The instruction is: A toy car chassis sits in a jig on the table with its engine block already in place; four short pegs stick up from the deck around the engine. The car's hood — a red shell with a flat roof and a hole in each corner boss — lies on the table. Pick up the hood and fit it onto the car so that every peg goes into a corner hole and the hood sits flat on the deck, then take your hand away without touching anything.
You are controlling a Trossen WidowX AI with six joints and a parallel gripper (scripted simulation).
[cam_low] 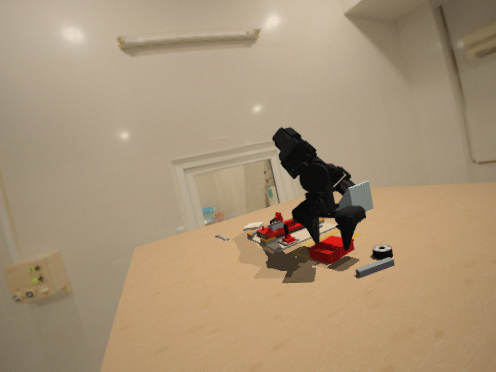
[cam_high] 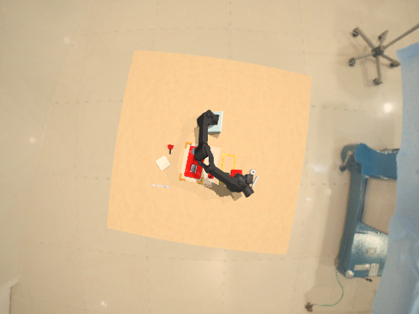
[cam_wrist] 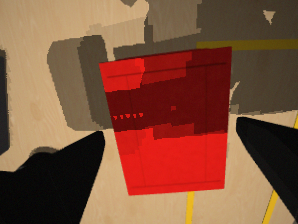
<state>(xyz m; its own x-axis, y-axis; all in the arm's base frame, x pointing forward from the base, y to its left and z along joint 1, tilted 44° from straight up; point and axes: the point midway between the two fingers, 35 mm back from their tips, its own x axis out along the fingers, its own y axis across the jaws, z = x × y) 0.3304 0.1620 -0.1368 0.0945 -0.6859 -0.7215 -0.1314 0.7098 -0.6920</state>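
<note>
The red hood lies right at my gripper tip. Round my gripper tip: thin grey piece 48 cm to the right, 16 cm ahead, 1 cm below; white square 49 cm to the right, 1 cm below, 1 cm ahead; black-and-white roller 10 cm to the left, 5 cm behind, 1 cm below.
</note>
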